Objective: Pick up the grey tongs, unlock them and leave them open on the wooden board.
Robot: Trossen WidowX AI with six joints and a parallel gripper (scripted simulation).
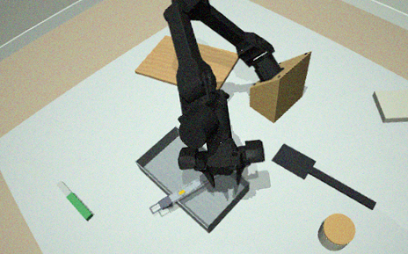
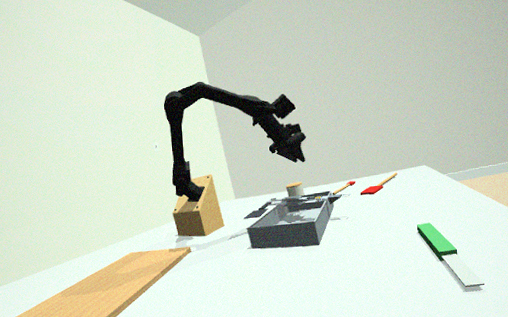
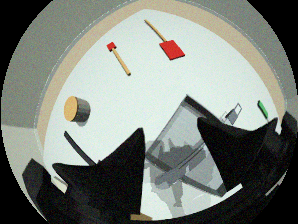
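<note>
My gripper tip is 7 cm short of the yellow lock piece, 11 cm to the left of it and 11 cm above it. From my gripper tip the other things lie so: black spatula: 27 cm behind, 9 cm to the left, 18 cm below; roasting tin: 2 cm ahead, 15 cm to the right, 15 cm below; cork-topped jar: 16 cm behind, 24 cm to the left, 14 cm below.
</note>
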